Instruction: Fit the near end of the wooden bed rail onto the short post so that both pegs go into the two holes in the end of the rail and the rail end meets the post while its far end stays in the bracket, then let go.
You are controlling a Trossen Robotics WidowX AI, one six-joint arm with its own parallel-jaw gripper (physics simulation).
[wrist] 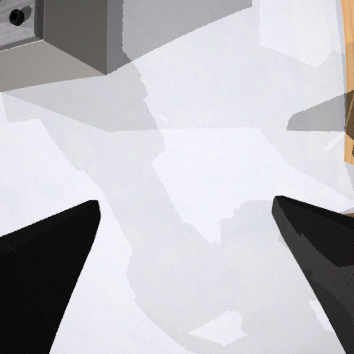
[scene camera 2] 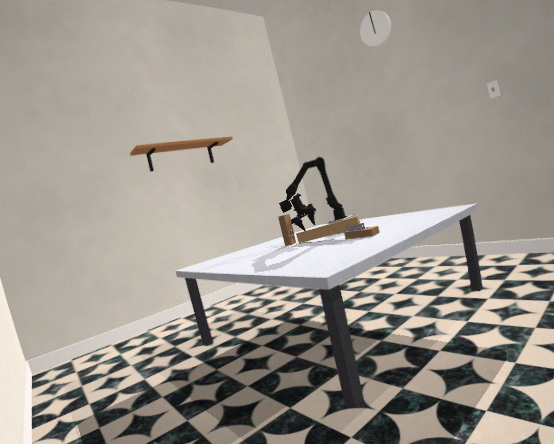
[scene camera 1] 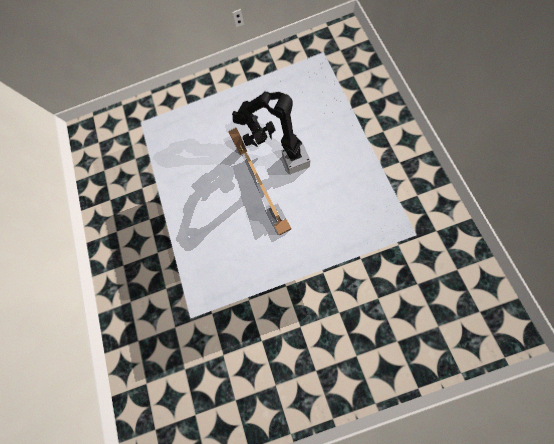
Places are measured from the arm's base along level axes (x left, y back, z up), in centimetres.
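Pixels of known places: gripper, fingertip midpoint: (wrist: 187, 206) (scene camera 2: 309, 227) (scene camera 1: 264, 142); arm's base, link origin: (scene camera 2: 340, 218) (scene camera 1: 294, 154).
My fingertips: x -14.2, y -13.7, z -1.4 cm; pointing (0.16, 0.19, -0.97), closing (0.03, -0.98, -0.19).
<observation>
Ahead of a thing's pixels: the offset from my fingertips to its middle. "*": to the spot under its first point. Level surfaces: height alone.
The long wooden rail {dy -9.9, dx +23.6, dz -1.4 cm} (scene camera 1: 263, 186) (scene camera 2: 327, 231) (wrist: 348, 50) lies on edge along the table. Its far end is at the metal bracket (scene camera 2: 355, 227) on a wooden block {dy -7.1, dx +45.4, dz -4.8 cm} (scene camera 1: 283, 228) (scene camera 2: 364, 232). The short post {* dy -14.8, dx -2.1, dz +11.0 cm} (scene camera 1: 234, 137) (scene camera 2: 286, 230) stands upright at the near end. In scene camera 2 a narrow gap shows between the rail end and the post. The pegs are too small to make out clearly, and the rail's holes are hidden. My gripper (scene camera 1: 264, 140) (scene camera 2: 308, 226) (wrist: 187, 206) is open and empty, pointing down above the table on the robot-base side of the rail, close to the post.
The grey robot base (scene camera 1: 296, 161) (wrist: 75, 45) stands on the same side of the rail as the gripper. The white table {dz -6.6 cm} (scene camera 1: 340, 200) (scene camera 2: 250, 265) carries everything. A wall shelf (scene camera 2: 182, 145) hangs on the wall well away from the table.
</observation>
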